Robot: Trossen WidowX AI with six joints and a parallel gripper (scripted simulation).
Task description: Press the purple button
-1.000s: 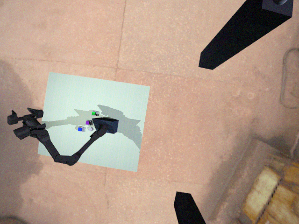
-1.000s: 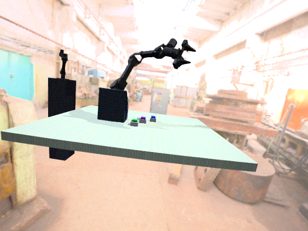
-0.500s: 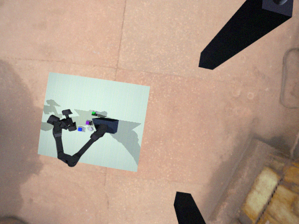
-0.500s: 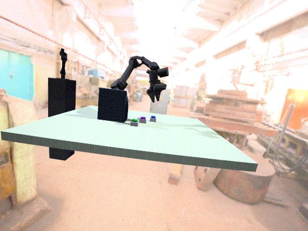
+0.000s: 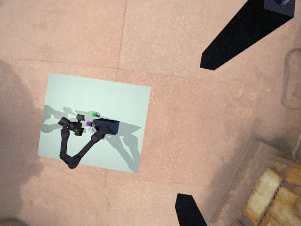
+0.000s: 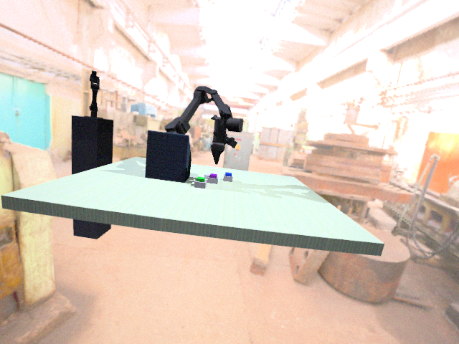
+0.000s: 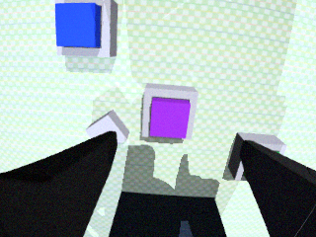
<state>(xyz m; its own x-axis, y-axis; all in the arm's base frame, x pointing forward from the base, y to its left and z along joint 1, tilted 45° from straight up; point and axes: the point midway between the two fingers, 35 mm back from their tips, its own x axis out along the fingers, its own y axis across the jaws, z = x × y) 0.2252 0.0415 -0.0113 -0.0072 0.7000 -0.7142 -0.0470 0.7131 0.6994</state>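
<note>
My gripper tip is now 6 cm above the purple button and 1 cm past it. Round my gripper tip: blue button: 8 cm to the left, 6 cm below, 6 cm ahead; green button: 10 cm to the right, 6 cm below, 5 cm behind.
</note>
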